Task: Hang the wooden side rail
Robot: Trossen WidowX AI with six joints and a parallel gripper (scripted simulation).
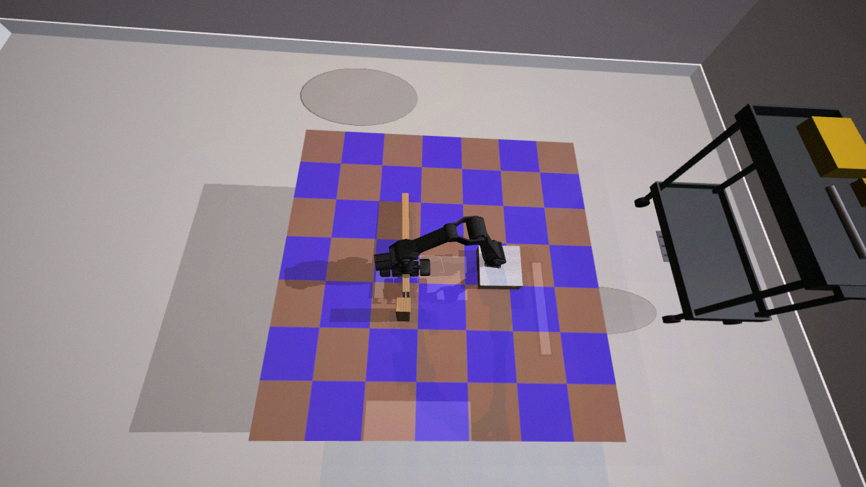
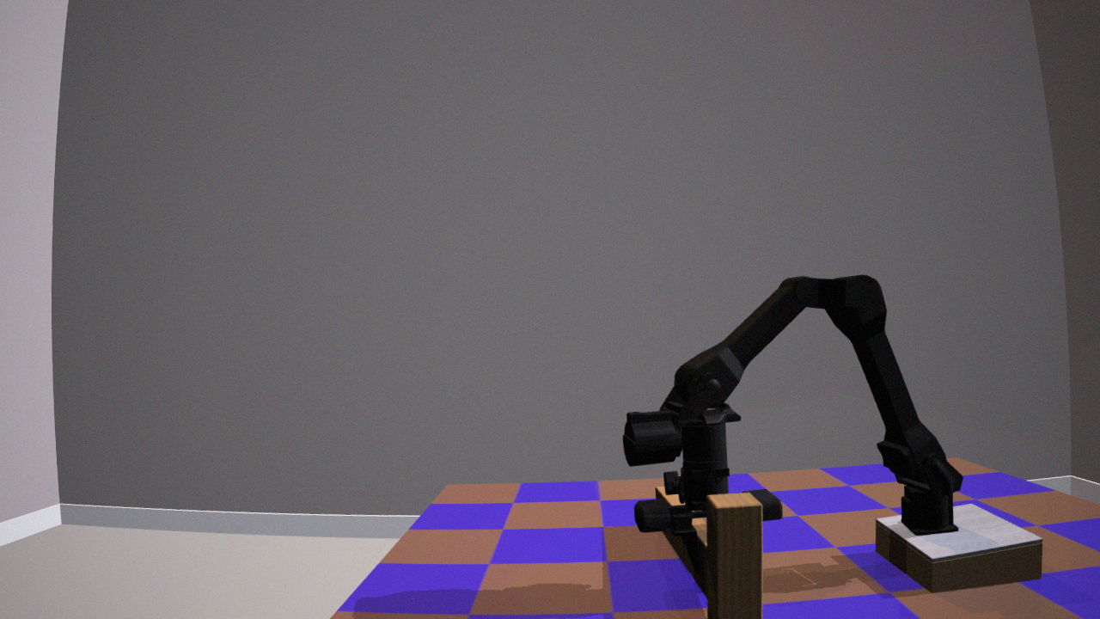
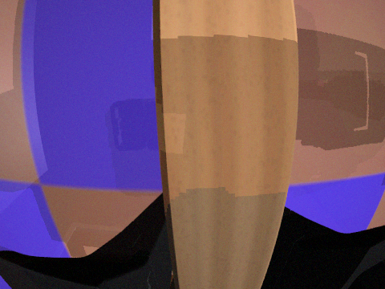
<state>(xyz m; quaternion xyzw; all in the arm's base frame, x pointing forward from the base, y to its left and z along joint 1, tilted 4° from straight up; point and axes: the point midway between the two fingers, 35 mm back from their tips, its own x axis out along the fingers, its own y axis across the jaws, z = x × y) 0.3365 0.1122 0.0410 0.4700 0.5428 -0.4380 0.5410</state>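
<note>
Now: the wooden headboard post 20 mm behind my gripper tip, 150 mm to the left of it and 50 mm above it.
</note>
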